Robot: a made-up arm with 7 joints.
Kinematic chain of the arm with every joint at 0, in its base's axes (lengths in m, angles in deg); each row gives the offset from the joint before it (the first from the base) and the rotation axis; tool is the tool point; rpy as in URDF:
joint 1: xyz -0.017 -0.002 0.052 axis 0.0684 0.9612 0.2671
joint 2: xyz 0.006 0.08 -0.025 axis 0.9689 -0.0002 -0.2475
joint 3: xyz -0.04 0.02 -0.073 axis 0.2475 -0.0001 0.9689
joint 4: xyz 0.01 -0.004 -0.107 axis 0.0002 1 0
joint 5: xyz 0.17 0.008 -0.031 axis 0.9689 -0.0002 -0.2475
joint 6: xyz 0.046 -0.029 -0.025 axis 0.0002 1 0
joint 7: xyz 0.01 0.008 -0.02 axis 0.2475 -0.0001 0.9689
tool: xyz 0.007 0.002 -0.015 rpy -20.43 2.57 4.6
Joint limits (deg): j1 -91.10..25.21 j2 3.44..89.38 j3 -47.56..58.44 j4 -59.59..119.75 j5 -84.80..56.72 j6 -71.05..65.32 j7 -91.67..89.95
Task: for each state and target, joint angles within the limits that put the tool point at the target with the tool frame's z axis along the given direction. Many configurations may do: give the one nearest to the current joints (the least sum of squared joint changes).
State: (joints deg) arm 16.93 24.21 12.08 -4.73 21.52 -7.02 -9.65
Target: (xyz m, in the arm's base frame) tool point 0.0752 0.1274 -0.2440 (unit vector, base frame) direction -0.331 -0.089 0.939
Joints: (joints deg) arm 25.21 35.95 -17.14 -13.93 25.10 -37.43 10.20
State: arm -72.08 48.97 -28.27 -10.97 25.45 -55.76 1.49
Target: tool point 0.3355 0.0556 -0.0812 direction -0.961 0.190 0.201
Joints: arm -44.35 47.33 -37.74 3.53 48.73 -49.37 25.58
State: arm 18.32 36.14 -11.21 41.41 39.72 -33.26 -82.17
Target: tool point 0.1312 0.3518 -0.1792 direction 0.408 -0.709 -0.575
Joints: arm 8.03 60.96 -7.68 19.66 56.72 6.79 -91.67
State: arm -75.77 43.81 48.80 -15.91 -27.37 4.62 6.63
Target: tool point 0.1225 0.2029 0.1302 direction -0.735 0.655 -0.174
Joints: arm -26.18 23.43 58.44 -47.02 -75.73 -3.13 -14.25
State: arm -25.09 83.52 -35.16 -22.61 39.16 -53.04 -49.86
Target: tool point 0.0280 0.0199 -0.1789 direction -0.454 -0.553 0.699
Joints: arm 21.21 46.50 -47.56 -40.53 56.72 -20.23 -86.31
